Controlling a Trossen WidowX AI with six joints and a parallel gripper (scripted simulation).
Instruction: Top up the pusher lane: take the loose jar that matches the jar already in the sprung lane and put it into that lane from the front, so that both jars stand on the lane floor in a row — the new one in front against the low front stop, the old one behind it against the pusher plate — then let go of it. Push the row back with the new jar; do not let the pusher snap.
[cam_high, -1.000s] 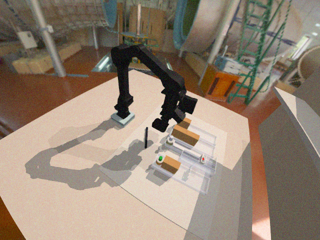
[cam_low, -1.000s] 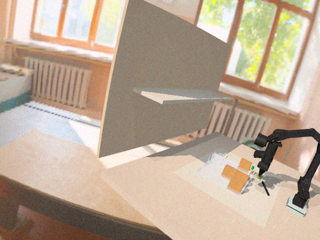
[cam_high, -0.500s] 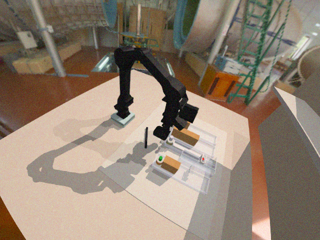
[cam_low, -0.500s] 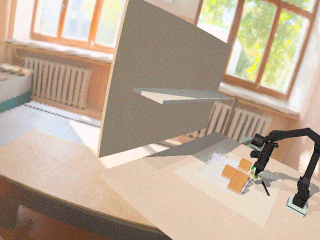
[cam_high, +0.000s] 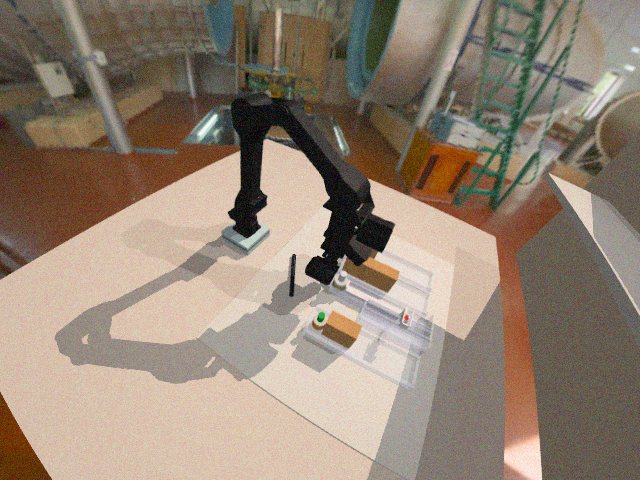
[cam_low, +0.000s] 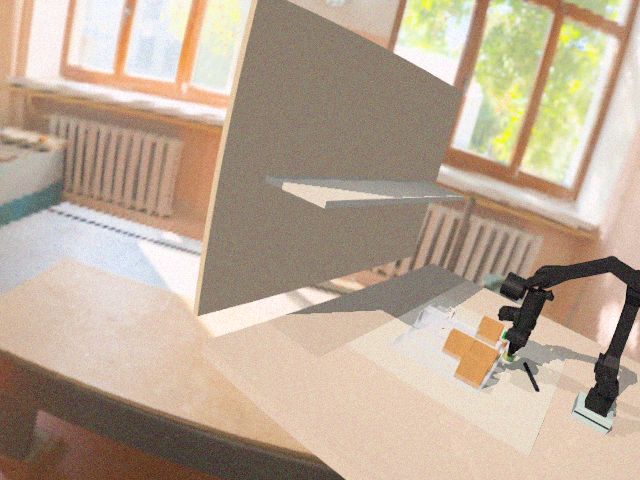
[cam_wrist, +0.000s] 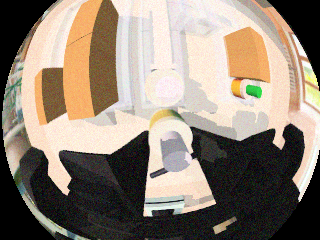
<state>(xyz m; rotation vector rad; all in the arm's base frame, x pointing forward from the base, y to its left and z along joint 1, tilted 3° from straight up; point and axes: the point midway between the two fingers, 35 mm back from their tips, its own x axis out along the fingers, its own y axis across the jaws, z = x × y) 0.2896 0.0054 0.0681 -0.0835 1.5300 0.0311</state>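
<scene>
Right now my gripper tip is 9 cm past the thin black stick, 4 cm to the left of it and 5 cm above it. Also, from my gripper tip: shelf 55 cm ahead, 3 cm to the left, 31 cm above; red mark 23 cm ahead, 2 cm to the right, 1 cm above.
</scene>
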